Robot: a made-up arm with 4 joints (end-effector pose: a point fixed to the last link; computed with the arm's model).
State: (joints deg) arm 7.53 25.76 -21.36 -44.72
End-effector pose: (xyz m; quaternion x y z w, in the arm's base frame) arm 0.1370 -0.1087 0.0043 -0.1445 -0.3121 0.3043 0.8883
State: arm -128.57 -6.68 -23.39 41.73
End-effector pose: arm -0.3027 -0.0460 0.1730 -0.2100 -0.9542 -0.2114 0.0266
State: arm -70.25 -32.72 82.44 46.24
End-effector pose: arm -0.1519 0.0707 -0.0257 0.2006 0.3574 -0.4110 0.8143
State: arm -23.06 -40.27 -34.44 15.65
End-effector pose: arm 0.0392 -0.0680 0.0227 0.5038 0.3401 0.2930 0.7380
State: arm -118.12 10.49 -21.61 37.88
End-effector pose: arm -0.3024 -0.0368 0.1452 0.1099 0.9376 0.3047 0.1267
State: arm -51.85 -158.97 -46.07 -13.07
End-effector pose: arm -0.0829 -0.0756 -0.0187 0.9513 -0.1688 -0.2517 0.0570
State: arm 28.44 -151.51 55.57 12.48
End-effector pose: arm 0.1482 -0.1890 0.2648 0.9523 -0.0469 -0.2031 0.2227
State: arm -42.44 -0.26 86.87 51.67
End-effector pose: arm -0.0434 0.0484 -0.0854 0.1272 0.0439 -0.2910 0.9472
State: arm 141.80 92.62 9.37 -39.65
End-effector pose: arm -0.1473 -0.3010 0.4507 -0.7260 -0.3631 -0.5835 0.0239
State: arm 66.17 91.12 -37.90 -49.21
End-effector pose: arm 0.1468 -0.2425 0.2819 -0.6934 -0.2236 -0.0503 0.6831
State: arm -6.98 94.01 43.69 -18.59
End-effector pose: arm 0.1324 -0.1871 -0.0468 -0.6530 -0.3909 0.3660 0.5356
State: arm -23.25 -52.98 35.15 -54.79
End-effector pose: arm 0.0776 0.0368 -0.0337 0.1464 -0.4604 -0.2841 0.8282
